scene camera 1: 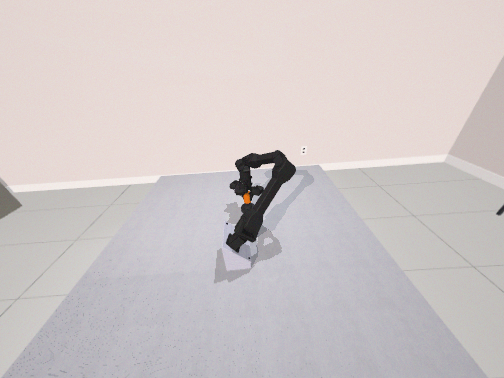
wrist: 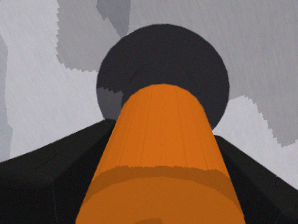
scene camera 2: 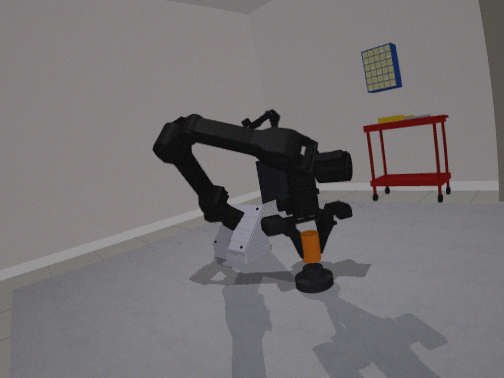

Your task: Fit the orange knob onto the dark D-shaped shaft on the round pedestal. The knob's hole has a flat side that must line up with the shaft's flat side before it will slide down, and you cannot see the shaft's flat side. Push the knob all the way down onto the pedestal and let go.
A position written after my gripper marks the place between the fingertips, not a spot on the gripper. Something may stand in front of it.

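Note:
My gripper [scene camera 2: 311, 255]. Gripper again [wrist: 161, 136], orange knob [wrist: 162, 154], dark round pedestal [wrist: 160, 53].

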